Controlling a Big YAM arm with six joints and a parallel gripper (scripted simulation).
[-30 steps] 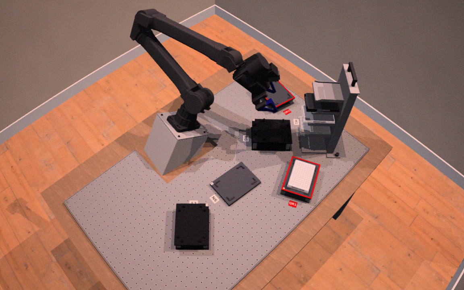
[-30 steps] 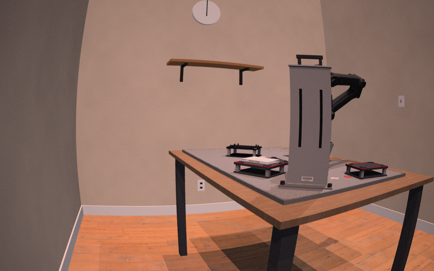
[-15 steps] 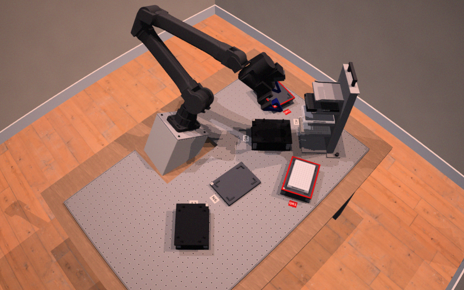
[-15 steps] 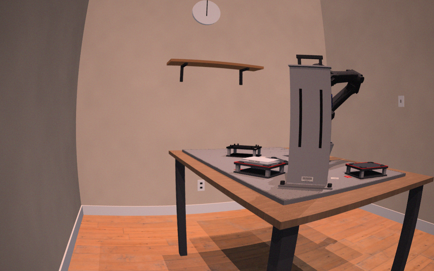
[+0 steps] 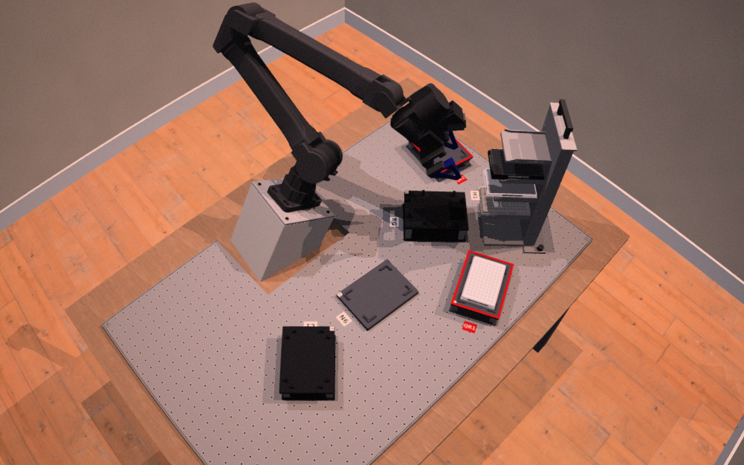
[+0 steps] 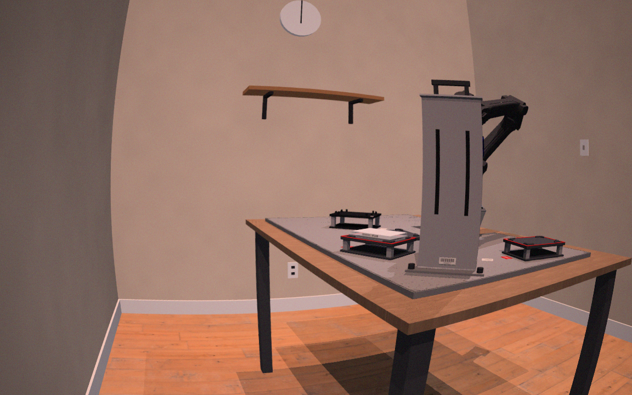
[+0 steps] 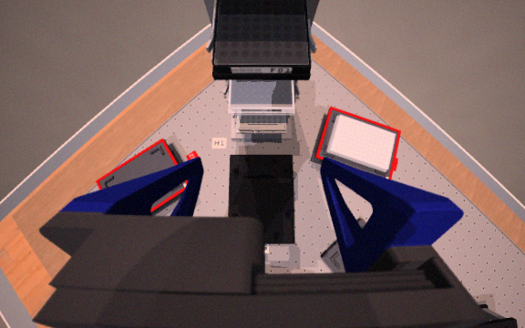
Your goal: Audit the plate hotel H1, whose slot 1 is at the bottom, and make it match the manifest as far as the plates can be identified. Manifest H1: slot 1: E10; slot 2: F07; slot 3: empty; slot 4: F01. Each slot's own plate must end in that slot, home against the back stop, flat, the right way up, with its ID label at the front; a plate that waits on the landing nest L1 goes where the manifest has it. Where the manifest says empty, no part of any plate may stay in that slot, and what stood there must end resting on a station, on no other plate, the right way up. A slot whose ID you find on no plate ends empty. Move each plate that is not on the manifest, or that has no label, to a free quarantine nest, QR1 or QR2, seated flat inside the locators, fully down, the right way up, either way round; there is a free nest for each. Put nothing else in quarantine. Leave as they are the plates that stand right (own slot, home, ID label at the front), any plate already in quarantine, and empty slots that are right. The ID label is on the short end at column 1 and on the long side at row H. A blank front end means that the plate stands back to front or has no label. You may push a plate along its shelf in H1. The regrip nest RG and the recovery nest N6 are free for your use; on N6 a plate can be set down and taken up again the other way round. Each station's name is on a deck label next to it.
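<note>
Right now my hand is 10 cm short of the black plate and 11 cm to the right of it. Also, from my hand: H1 deck label: 1 cm behind, 14 cm to the left, 25 cm below; black regrip nest RG: 2 cm behind, 2 cm to the right, 19 cm below; hotel back wall: 15 cm ahead, 17 cm to the left, 6 cm below.
</note>
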